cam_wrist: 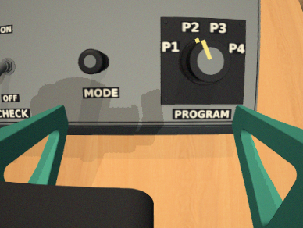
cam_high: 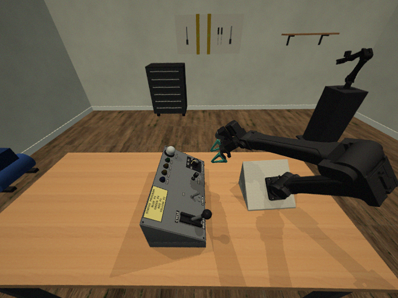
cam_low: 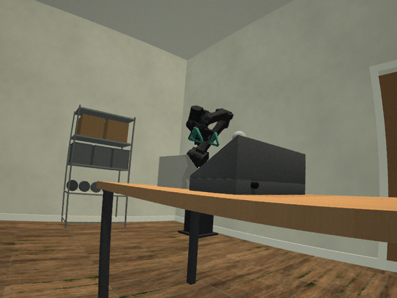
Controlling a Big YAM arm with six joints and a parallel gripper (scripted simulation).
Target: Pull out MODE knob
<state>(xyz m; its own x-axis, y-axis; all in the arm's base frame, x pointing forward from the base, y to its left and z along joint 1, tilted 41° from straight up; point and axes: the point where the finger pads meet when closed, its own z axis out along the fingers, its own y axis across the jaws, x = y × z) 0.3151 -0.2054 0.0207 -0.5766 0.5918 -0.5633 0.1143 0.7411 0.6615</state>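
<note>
The black mode knob lies 10 cm below my hand, 10 cm ahead of it and 5 cm to the left of it. Also, from my hand: program selector 10 cm below, 10 cm ahead, 7 cm to the right; check toggle 17 cm to the left, 11 cm below, 11 cm ahead; grey console 14 cm ahead, 12 cm below, 11 cm to the left.
</note>
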